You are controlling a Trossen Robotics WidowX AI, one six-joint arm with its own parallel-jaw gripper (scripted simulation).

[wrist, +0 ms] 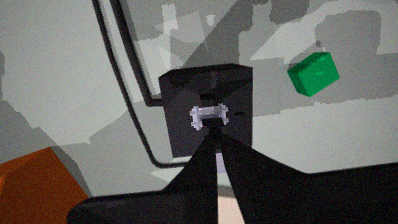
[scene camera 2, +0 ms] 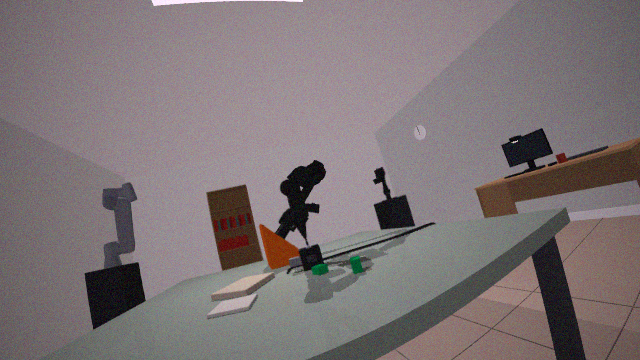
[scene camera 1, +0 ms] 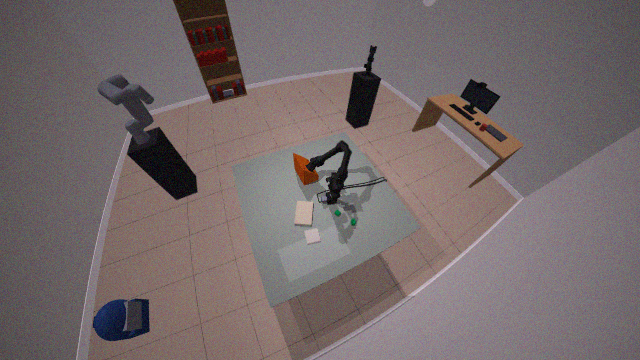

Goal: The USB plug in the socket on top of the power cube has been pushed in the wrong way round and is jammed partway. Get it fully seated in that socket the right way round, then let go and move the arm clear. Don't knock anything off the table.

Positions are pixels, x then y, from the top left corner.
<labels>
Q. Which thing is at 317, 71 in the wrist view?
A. A green block.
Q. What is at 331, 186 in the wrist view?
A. My gripper.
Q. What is my gripper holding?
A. A silver USB plug.
</labels>
